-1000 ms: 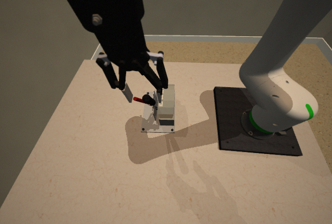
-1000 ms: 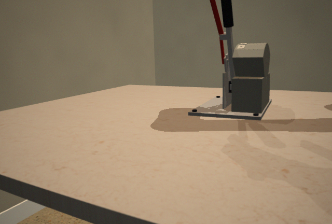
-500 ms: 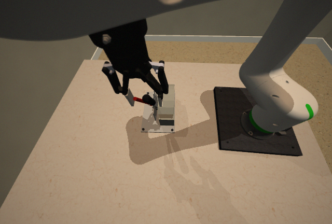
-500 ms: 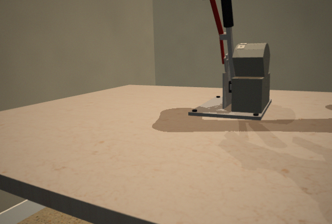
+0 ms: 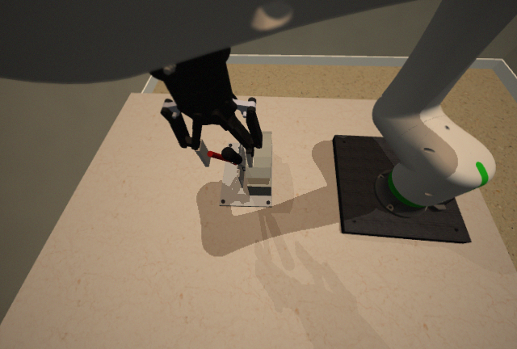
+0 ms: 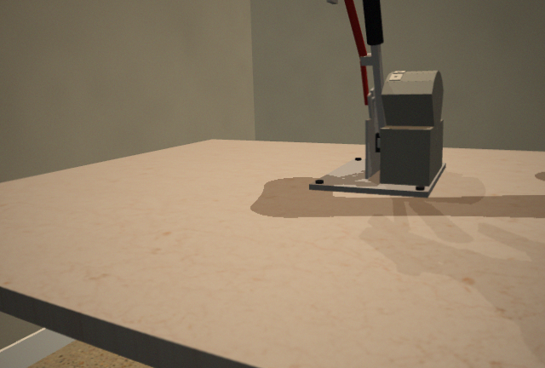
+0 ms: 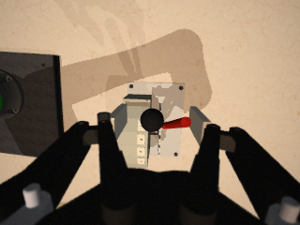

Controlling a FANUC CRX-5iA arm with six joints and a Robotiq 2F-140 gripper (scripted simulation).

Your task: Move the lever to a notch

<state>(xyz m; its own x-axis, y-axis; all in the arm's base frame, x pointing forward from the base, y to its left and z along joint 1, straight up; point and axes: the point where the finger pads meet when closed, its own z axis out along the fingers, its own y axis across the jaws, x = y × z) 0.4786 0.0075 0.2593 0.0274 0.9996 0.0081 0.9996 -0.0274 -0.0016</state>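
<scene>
Now: the red bar 110 mm below my hand, 50 mm to the right of it and 10 mm ahead of it.
</scene>
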